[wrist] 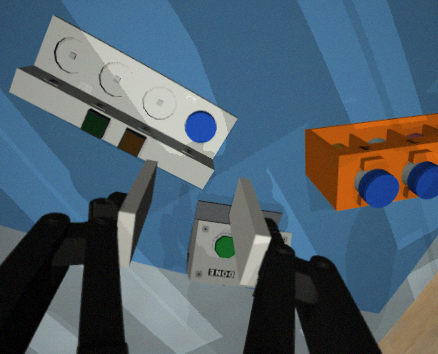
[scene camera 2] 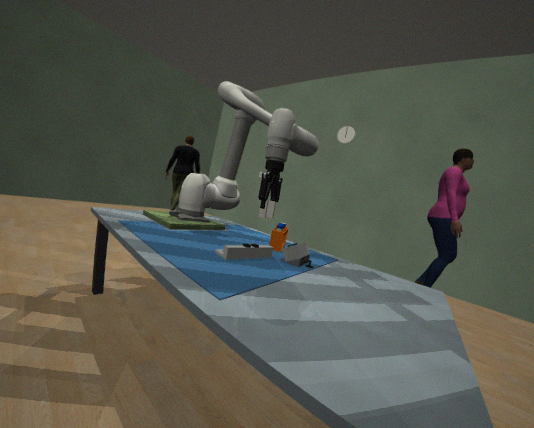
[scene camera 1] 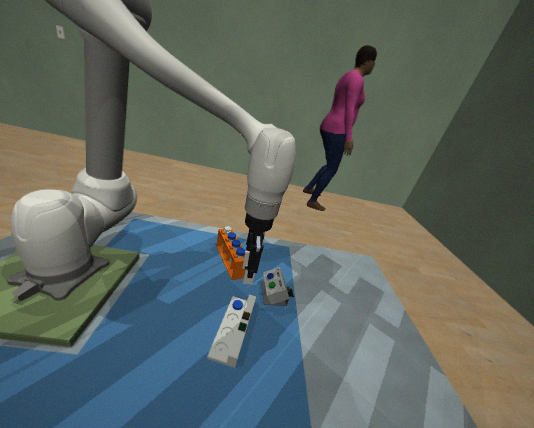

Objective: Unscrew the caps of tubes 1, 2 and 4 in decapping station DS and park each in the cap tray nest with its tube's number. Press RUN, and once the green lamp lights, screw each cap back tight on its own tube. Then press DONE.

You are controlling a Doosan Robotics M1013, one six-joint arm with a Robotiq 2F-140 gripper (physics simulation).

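Where they show: gripper, fingertip midpoint: (wrist: 194, 189) (scene camera 2: 265, 217) (scene camera 1: 247, 275); arm's base, link origin: (scene camera 2: 189, 218) (scene camera 1: 63, 271).
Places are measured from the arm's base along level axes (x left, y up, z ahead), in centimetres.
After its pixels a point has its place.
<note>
The orange decapping station (scene camera 1: 239, 272) {x 22.7, y 1.1, z 52.6 cm} (scene camera 2: 278, 239) {x 23.5, y 3.1, z 53.6 cm} (wrist: 320, 170) {x 23.1, y 2.5, z 53.2 cm} holds a row of tubes. Three have blue caps in scene camera 1; the far-end one has a whitish top (scene camera 1: 228, 229) {x 36.8, y 9.3, z 41.6 cm}. Tube numbers are unreadable. The white cap tray (scene camera 1: 231, 340) {x -2.6, y -1.4, z 58.7 cm} (scene camera 2: 247, 253) {x 0.1, y -0.5, z 62.0 cm} (wrist: 223, 126) {x 12.1, y -1.5, z 55.2 cm} has one blue cap (scene camera 1: 238, 304) {x 9.7, y -0.6, z 56.7 cm} (wrist: 200, 126) {x 9.7, y -0.6, z 56.3 cm} in its end nest; three nests are empty. The grey button box (scene camera 1: 278, 296) {x 16.1, y 2.1, z 69.3 cm} (scene camera 2: 298, 253) {x 17.1, y 2.6, z 72.1 cm} (wrist: 210, 261) {x 17.9, y 4.5, z 68.3 cm} has a green DONE button (scene camera 1: 272, 285) {x 18.0, y 4.4, z 66.2 cm} (wrist: 225, 246) {x 18.4, y 4.3, z 65.8 cm} and a blue button (scene camera 1: 270, 275) {x 22.7, y 4.4, z 64.5 cm}. My gripper (scene camera 1: 249, 278) {x 9.5, y 13.4, z 57.4 cm} (scene camera 2: 266, 210) {x 9.5, y 13.4, z 57.4 cm} (wrist: 194, 189) {x 9.5, y 13.4, z 57.4 cm} is partly open and empty, above the gap between these things.
A dark green square (scene camera 1: 242, 326) {x -0.1, y 2.7, z 60.7 cm} (wrist: 95, 123) {x 0.1, y 2.7, z 60.5 cm} and a dark amber square (scene camera 1: 246, 315) {x 3.9, y 2.7, z 60.7 cm} (wrist: 132, 142) {x 4.1, y 2.7, z 60.5 cm} on the tray look unlit. A blue mat (scene camera 1: 150, 390) {x -19.9, y -2.6, z 44.6 cm} (scene camera 2: 220, 287) {x -20.7, y -2.6, z 80.6 cm} lies under the tray, station and box. A person in pink (scene camera 1: 345, 102) (scene camera 2: 450, 195) stands beyond the table.
</note>
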